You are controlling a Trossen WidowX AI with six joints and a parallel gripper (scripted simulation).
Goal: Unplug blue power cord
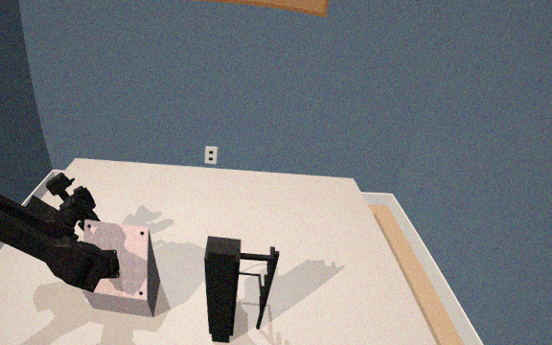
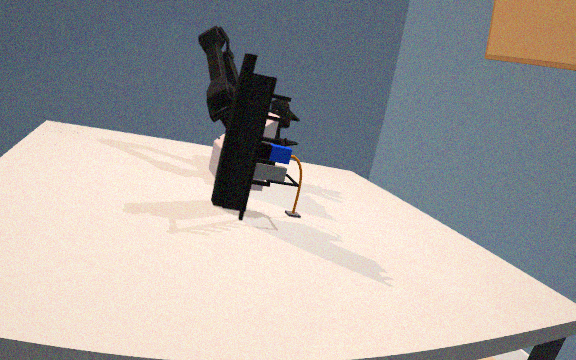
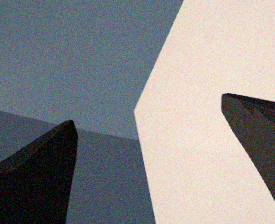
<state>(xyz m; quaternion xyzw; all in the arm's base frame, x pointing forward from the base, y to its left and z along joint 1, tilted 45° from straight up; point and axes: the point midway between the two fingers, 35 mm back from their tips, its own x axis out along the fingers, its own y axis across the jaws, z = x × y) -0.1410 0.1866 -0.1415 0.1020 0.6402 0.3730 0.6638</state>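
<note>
The blue plug is 43 cm ahead of my gripper tip and 29 cm to the right of it.
</note>
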